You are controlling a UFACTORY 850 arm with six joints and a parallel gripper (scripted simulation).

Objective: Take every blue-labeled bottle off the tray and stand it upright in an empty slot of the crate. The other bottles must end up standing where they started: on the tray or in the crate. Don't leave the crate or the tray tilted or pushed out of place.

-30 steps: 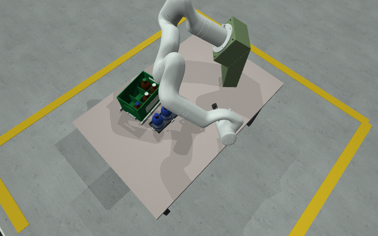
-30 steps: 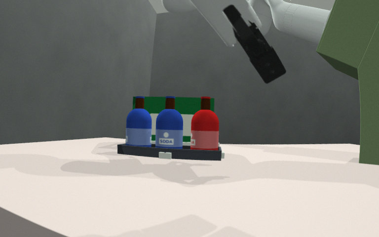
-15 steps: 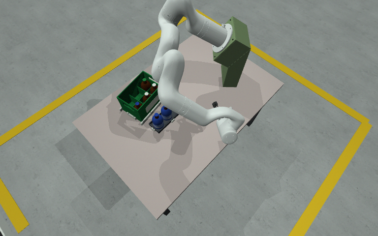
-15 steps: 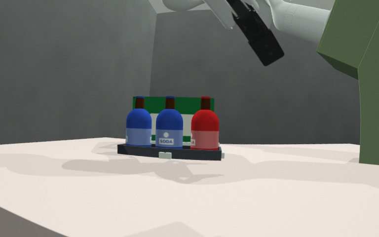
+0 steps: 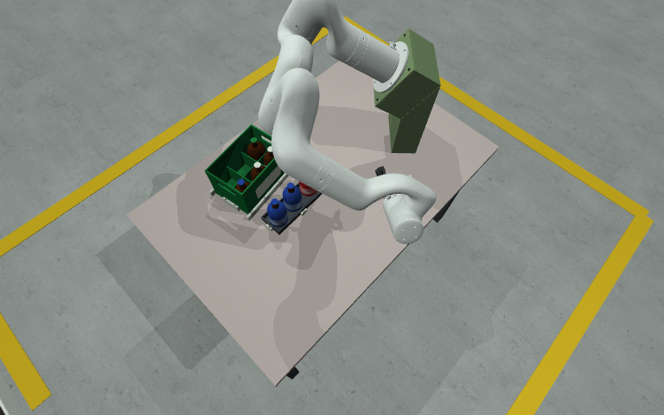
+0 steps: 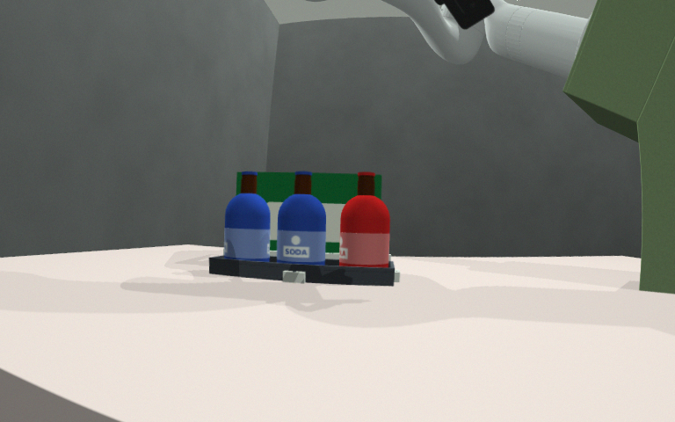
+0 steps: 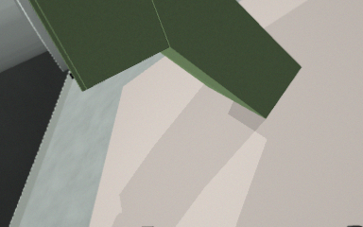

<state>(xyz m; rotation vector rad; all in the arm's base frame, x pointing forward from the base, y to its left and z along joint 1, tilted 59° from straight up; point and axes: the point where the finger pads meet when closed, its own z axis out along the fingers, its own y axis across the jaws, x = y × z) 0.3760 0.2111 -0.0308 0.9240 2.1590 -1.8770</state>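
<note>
The red-labeled bottle lies 30 cm to the right of my hand, 20 cm below it and 2 cm ahead of it. From my hand the other things lie so: dark tray 32 cm to the right, 27 cm below, 11 cm ahead; green crate 53 cm to the right, 20 cm below, 9 cm ahead; brown-necked bottle 50 cm to the right, 19 cm below, 18 cm ahead.
</note>
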